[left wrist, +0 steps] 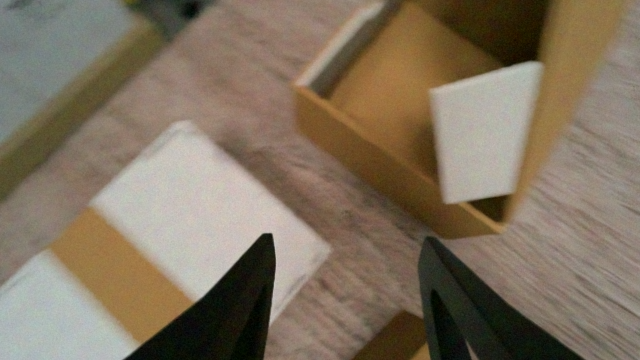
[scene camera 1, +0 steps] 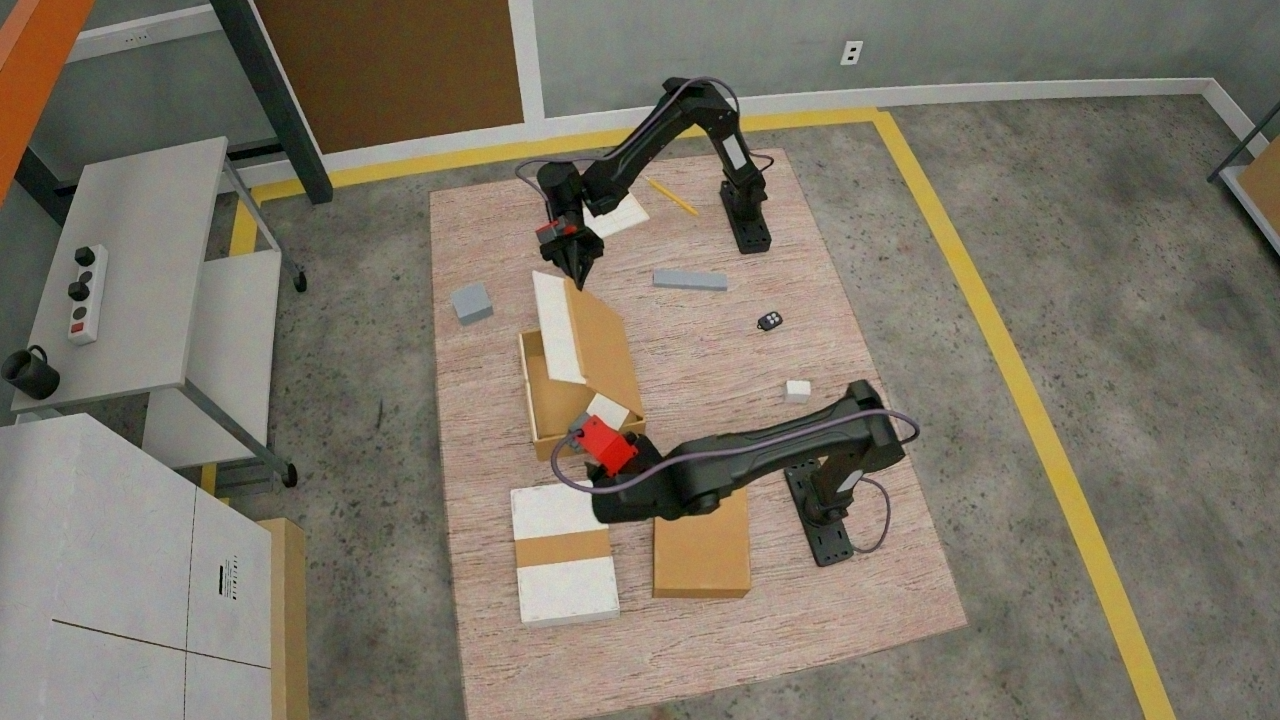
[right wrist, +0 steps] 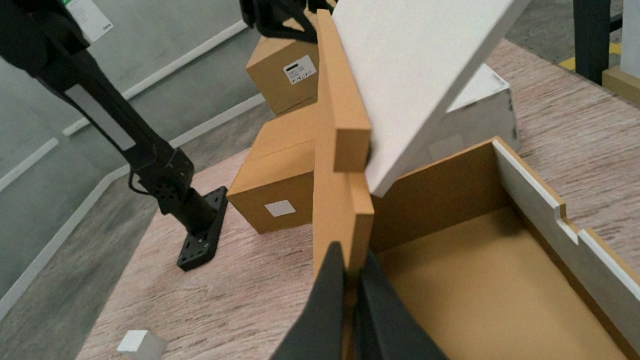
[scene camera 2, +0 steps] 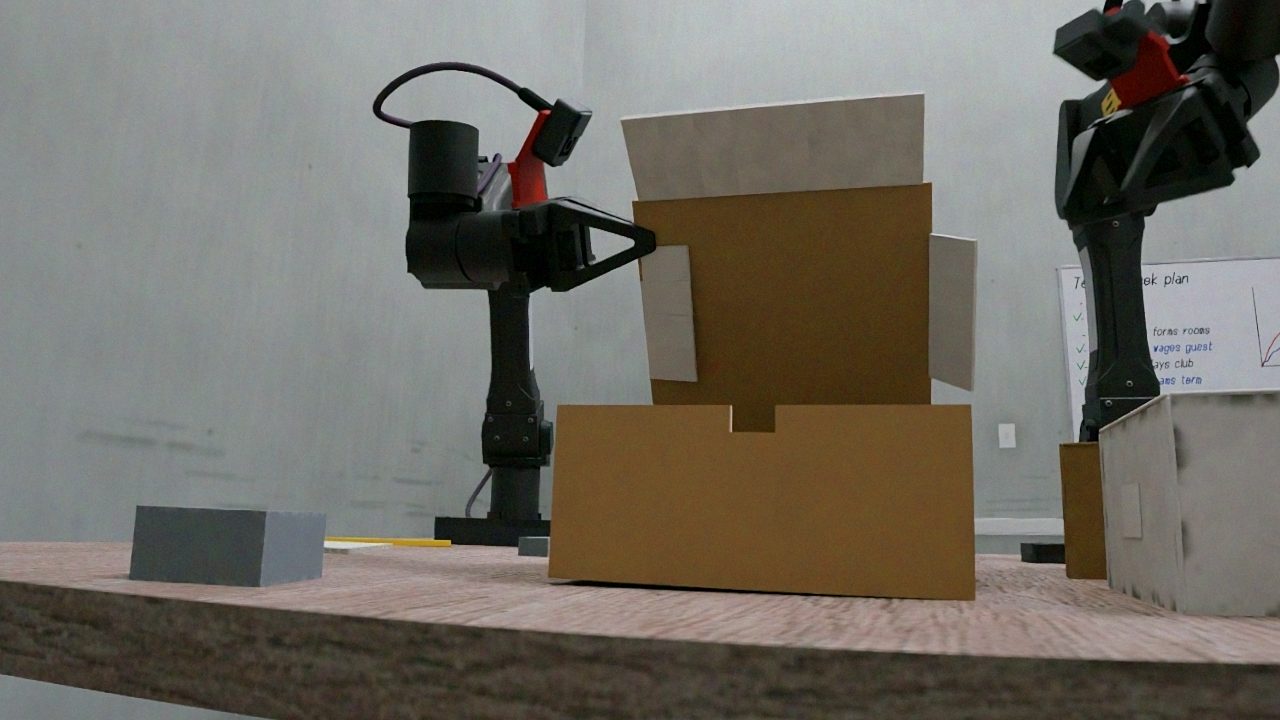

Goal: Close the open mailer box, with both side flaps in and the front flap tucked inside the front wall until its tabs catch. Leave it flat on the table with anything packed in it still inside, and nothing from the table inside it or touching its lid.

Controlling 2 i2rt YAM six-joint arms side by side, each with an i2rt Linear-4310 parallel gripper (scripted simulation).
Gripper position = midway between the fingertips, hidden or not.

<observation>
In view: my left gripper [scene camera 2: 1098,207], my right gripper [scene camera 2: 656,240], a grey block [scene camera 2: 229,547], a grey bar [scene camera 1: 672,279], a white box [scene camera 2: 1183,476], a brown box [scene camera 1: 705,556] and a paper [scene camera 1: 629,213].
The grey block also shows in scene camera 1 [scene camera 1: 472,304]. The white box also shows in the left wrist view [left wrist: 164,235], in scene camera 1 [scene camera 1: 565,569] and in the right wrist view [right wrist: 485,109]. The brown box shows as well in the right wrist view [right wrist: 273,190] and in scene camera 2 [scene camera 2: 1084,534]. The left wrist view does not show the grey block: it is out of frame. The right wrist view misses the grey block: it is out of frame.
</observation>
